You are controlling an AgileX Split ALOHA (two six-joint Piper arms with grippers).
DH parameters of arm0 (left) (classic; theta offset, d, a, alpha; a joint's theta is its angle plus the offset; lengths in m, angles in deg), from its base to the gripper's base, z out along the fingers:
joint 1: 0 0.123 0 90
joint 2: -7.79 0 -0.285 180
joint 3: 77.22 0 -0.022 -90
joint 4: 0 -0.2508 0 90
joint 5: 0 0 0.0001 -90
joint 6: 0 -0.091 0 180
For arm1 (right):
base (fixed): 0 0 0 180
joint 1: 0 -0.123 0 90
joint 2: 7.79 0 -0.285 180
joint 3: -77.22 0 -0.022 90
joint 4: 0 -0.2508 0 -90
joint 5: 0 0 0.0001 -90
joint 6: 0 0.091 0 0
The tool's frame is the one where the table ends.
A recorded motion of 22 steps. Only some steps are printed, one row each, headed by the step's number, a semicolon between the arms.
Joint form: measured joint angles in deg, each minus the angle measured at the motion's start. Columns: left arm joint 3, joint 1, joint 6, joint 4, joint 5, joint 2; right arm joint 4, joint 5, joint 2, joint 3, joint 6, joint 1.
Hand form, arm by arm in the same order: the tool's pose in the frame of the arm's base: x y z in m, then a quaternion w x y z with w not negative. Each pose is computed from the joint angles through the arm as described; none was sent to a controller.
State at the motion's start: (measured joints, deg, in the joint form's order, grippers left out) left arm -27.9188 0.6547 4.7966 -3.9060 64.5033 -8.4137; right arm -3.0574 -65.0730 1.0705 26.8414 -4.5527 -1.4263
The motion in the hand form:
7: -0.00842 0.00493 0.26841 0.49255 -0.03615 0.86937 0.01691; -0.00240 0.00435 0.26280 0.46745 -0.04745 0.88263 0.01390
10: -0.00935 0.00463 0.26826 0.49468 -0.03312 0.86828 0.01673; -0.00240 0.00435 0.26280 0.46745 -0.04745 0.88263 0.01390
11: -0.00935 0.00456 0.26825 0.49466 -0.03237 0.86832 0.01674; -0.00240 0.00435 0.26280 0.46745 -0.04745 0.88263 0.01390
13: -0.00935 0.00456 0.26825 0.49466 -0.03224 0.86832 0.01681; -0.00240 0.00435 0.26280 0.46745 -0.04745 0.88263 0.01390
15: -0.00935 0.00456 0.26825 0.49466 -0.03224 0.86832 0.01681; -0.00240 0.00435 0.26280 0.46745 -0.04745 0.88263 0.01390
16: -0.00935 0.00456 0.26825 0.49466 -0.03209 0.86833 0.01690; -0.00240 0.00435 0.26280 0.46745 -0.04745 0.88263 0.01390
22: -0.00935 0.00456 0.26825 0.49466 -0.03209 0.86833 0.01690; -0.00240 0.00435 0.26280 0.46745 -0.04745 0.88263 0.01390
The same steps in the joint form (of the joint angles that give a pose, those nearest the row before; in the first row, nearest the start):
7: 0.00 0.00 -0.98 0.40 0.17 9.14; 0.00 0.00 0.00 0.00 0.00 0.00
10: 0.00 0.00 -1.37 0.61 0.23 9.49; 0.00 0.00 0.00 0.00 0.00 0.00
11: 0.00 0.00 -1.47 0.66 0.23 9.49; 0.00 0.00 0.00 0.00 0.00 0.00
13: 0.00 0.00 -1.48 0.66 0.23 9.49; 0.00 0.00 0.00 0.00 0.00 0.00
15: 0.00 0.00 -1.48 0.66 0.23 9.49; 0.00 0.00 0.00 0.00 0.00 0.00
16: 0.00 0.00 -1.50 0.66 0.23 9.49; 0.00 0.00 0.00 0.00 0.00 0.00
22: 0.00 0.00 -1.50 0.66 0.23 9.49; 0.00 0.00 0.00 0.00 0.00 0.00

